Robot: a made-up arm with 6 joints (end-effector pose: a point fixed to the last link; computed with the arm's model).
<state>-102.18 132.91 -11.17 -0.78 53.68 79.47</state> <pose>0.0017 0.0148 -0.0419 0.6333 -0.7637 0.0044 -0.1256</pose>
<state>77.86 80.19 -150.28 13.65 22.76 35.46</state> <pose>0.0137 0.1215 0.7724 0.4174 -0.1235 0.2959 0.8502</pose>
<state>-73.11 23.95 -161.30 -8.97 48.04 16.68</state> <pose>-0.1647 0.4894 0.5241 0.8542 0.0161 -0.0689 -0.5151</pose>
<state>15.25 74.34 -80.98 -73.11 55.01 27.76</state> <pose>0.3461 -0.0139 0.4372 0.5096 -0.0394 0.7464 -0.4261</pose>
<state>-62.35 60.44 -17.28 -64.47 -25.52 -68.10</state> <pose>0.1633 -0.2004 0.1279 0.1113 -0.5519 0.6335 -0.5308</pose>
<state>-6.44 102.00 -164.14 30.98 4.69 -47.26</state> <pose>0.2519 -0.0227 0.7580 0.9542 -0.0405 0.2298 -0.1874</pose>
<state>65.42 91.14 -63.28 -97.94 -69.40 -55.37</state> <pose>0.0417 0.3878 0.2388 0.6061 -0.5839 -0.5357 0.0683</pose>
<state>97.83 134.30 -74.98 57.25 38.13 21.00</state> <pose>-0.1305 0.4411 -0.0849 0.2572 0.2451 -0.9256 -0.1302</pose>
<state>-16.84 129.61 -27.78 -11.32 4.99 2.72</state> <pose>0.1721 -0.0545 -0.1587 0.1015 -0.0710 -0.9922 -0.0142</pose>
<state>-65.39 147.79 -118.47 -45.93 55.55 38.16</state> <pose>0.1744 -0.5703 -0.0046 0.0011 -0.6020 -0.7179 0.3495</pose>
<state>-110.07 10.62 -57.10 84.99 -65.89 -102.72</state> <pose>-0.0837 0.1238 0.4683 0.1949 0.5215 -0.2083 -0.8041</pose>
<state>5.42 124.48 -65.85 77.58 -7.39 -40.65</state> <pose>0.4790 0.0287 -0.0386 0.3243 0.2752 0.9030 0.0615</pose>
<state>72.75 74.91 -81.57 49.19 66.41 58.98</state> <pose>0.0067 0.3332 0.3860 0.2652 0.0609 -0.8655 -0.4205</pose>
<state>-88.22 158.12 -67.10 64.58 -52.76 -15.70</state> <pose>-0.0837 -0.3873 -0.2300 0.0738 0.8322 0.3120 -0.4523</pose>
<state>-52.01 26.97 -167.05 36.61 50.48 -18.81</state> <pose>-0.2758 0.4528 0.5091 0.8832 -0.2506 0.0350 -0.3948</pose>
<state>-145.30 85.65 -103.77 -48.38 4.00 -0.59</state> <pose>-0.3401 -0.2270 0.5575 0.1163 -0.4393 -0.3640 0.8130</pose>
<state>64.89 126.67 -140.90 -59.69 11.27 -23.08</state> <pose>0.2793 0.5428 0.4392 0.7655 -0.5731 0.2381 -0.1701</pose>
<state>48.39 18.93 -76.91 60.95 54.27 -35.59</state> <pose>-0.1161 0.0117 0.5321 0.5949 -0.4644 0.3374 0.5627</pose>
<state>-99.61 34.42 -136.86 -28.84 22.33 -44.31</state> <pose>0.0307 0.3281 0.6824 0.0770 0.0942 -0.0027 -0.9926</pose>
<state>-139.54 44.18 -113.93 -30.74 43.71 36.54</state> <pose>-0.0104 0.0530 0.6758 0.3215 0.4765 -0.0489 -0.8168</pose>
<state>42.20 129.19 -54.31 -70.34 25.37 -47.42</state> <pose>0.3084 0.2069 -0.1179 0.0476 0.9524 -0.2049 0.2207</pose>
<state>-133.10 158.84 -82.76 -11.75 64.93 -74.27</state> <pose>-0.2340 -0.2141 -0.2257 0.0255 0.3834 0.8350 0.3939</pose>
